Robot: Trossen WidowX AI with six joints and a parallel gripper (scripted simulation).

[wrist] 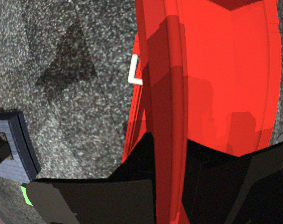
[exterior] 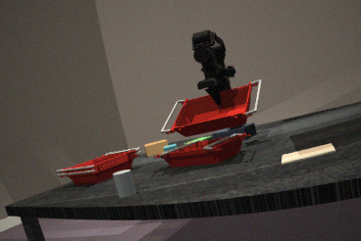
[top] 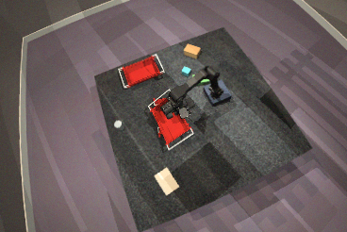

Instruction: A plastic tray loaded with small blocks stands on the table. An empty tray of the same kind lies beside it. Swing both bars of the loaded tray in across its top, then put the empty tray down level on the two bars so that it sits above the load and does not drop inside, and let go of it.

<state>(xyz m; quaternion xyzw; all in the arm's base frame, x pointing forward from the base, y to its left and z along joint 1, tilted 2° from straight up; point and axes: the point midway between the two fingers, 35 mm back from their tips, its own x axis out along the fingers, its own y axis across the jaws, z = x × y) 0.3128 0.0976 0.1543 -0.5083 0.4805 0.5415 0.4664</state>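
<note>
Right now my gripper tip is 8 cm short of the red tray, 1 cm to the right of it and 1 cm above it. The rest, counted from my gripper tip: green block (27 cm behind, 29 cm to the right, 16 cm below); cyan block (19 cm behind, 40 cm to the right, 16 cm below); flat beige plate (23 cm ahead, 34 cm to the left, 18 cm below).
</note>
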